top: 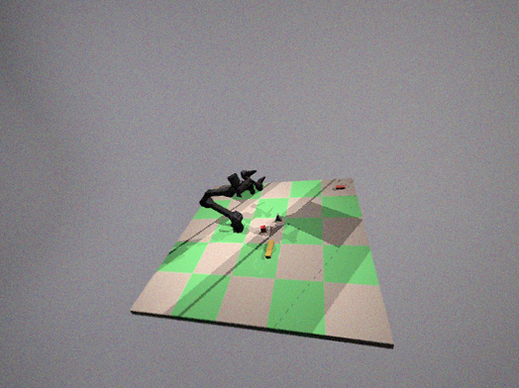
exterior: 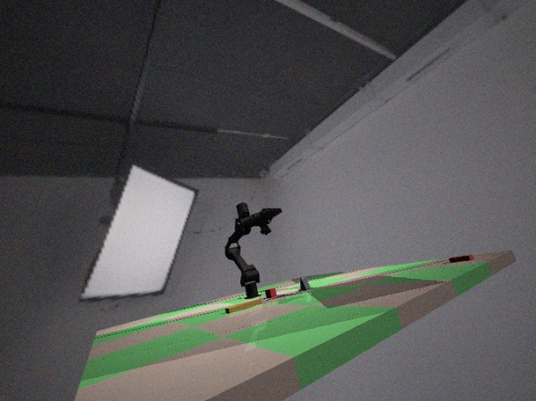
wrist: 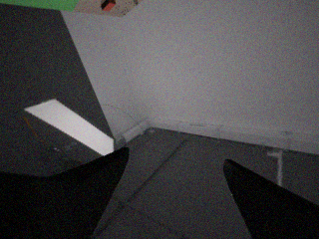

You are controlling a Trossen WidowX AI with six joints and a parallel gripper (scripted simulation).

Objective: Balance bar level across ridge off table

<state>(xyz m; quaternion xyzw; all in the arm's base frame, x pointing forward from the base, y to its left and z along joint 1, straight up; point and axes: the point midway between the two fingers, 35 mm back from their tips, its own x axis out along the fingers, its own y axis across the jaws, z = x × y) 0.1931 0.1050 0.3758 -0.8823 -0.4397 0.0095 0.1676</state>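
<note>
Right now the yellow bar is 50 mm ahead of my gripper tip, 310 mm to the right of it and 370 mm below it. The rest, counted from my gripper tip: flat red block: 530 mm ahead, 370 mm to the left, 370 mm below; then red cube: 20 mm behind, 140 mm to the right, 360 mm below.
</note>
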